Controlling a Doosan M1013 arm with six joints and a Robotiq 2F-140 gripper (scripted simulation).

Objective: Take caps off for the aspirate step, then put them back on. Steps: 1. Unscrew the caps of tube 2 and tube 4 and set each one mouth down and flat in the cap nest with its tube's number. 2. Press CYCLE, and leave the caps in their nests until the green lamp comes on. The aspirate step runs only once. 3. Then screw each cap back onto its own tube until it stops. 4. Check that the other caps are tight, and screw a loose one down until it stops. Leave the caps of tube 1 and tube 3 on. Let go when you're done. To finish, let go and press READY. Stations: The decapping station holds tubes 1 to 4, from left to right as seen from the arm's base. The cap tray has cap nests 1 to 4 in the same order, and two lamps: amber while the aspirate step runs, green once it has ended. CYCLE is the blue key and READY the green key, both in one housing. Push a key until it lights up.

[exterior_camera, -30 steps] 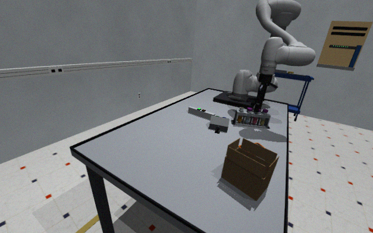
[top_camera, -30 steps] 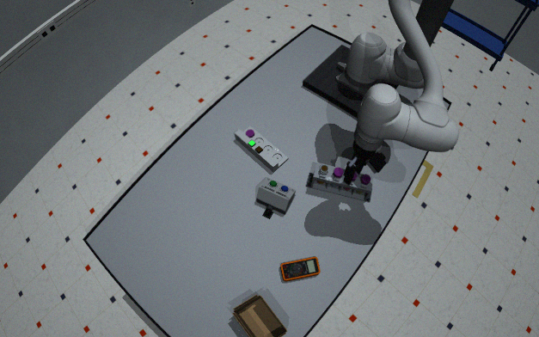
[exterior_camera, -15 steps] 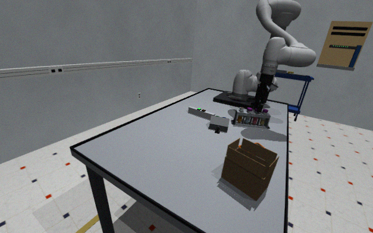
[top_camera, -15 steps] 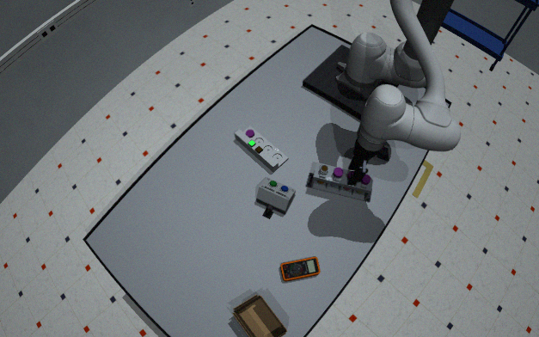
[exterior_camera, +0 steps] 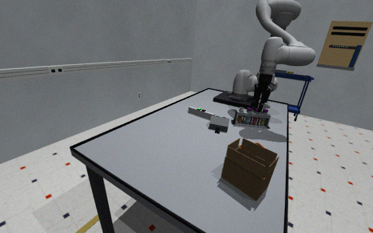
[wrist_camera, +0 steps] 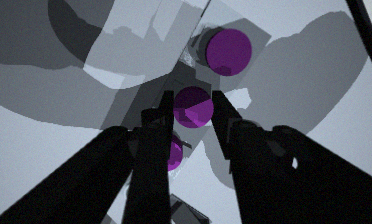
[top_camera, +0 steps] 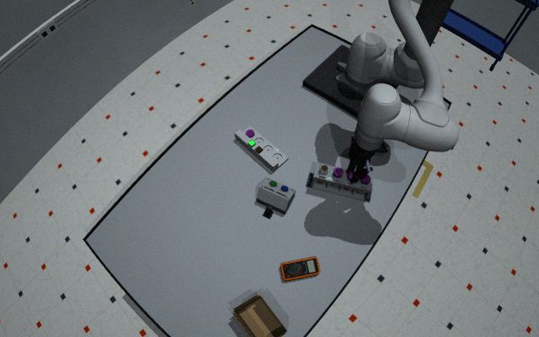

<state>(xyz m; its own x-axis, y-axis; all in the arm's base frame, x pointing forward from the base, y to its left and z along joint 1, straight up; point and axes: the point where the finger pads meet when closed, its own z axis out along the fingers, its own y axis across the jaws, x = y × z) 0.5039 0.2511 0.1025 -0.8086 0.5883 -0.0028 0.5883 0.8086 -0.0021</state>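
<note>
Right now the purple cap is 50 mm to the right of my hand, 30 mm below it and 20 mm ahead of it. The rest, counted from my hand: green key 210 mm to the right, 180 mm ahead, 70 mm below; then blue key 170 mm to the right, 170 mm ahead, 70 mm below; then key housing 190 mm to the right, 190 mm ahead, 90 mm below.
</note>
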